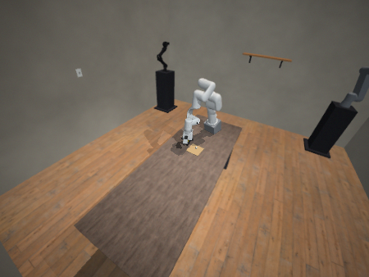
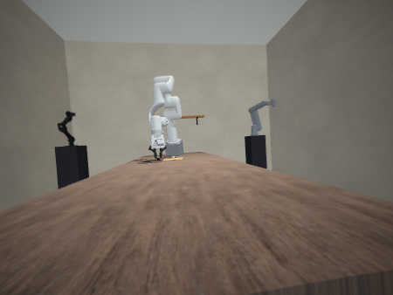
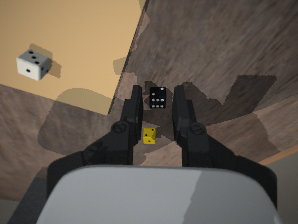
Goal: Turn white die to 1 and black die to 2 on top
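The black die lies 3 cm below my hand and 1 cm behind it. The rest, counted from my hand: tan mat: 11 cm to the left, 3 cm below, 1 cm ahead; small yellow die: 7 cm behind, 3 cm below, 2 cm to the right; white die: 11 cm to the left, 2 cm below, 1 cm behind.
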